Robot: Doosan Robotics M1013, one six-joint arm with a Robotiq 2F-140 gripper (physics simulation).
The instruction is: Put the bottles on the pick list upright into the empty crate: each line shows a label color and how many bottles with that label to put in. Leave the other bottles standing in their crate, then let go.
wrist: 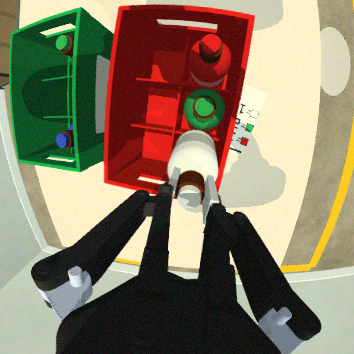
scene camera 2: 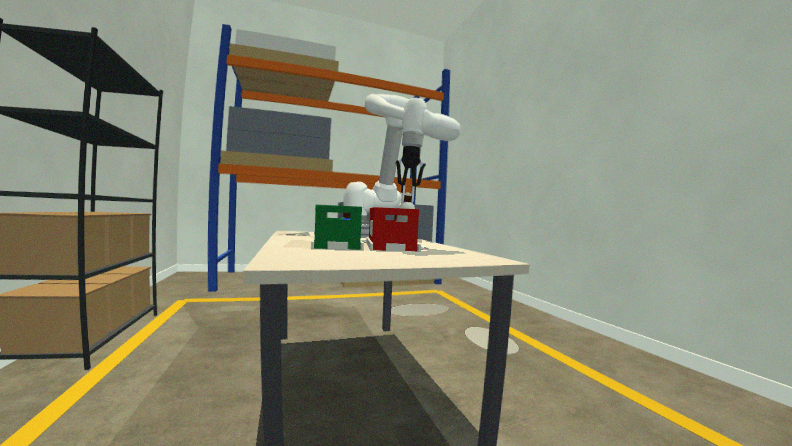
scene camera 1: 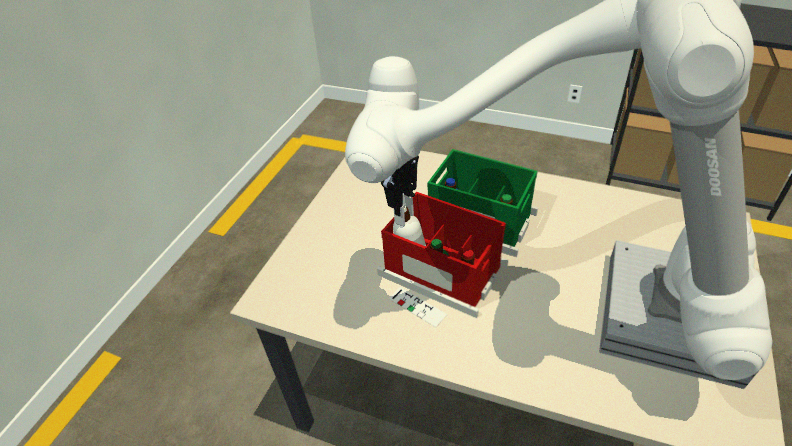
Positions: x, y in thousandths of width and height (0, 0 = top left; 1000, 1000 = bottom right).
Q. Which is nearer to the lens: the white bottle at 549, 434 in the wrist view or the green bottle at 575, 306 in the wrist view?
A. The white bottle.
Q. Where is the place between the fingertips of my gripper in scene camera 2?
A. At 515, 452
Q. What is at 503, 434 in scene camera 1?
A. My gripper.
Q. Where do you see a pick list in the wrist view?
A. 710, 281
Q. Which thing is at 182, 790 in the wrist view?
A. My gripper.
